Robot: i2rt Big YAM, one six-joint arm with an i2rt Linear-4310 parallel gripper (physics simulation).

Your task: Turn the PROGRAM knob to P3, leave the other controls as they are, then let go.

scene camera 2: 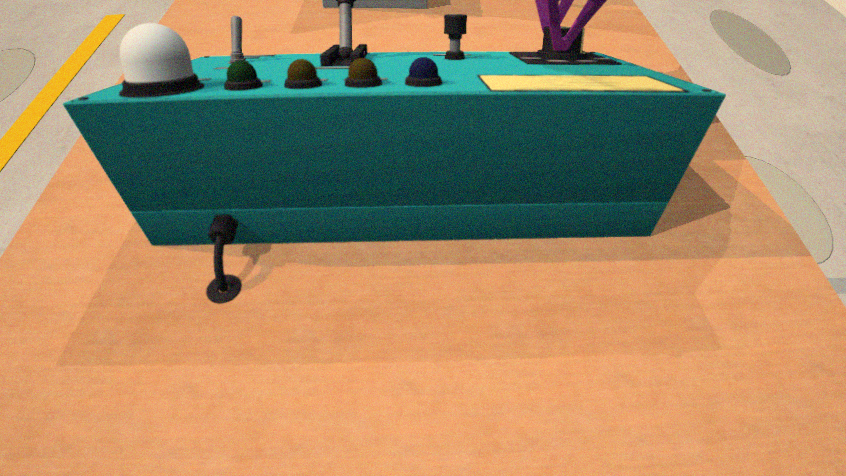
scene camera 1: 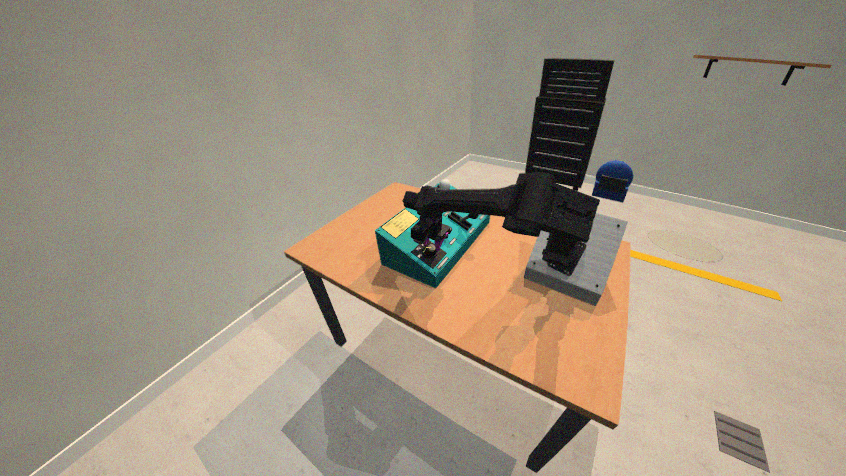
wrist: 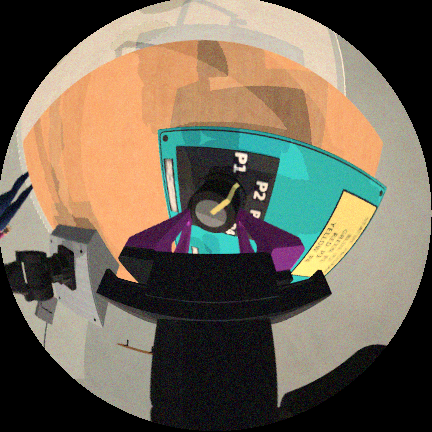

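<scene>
Distance entry: teal console point(scene camera 2: 385, 146), 40 cm from the lens.
</scene>
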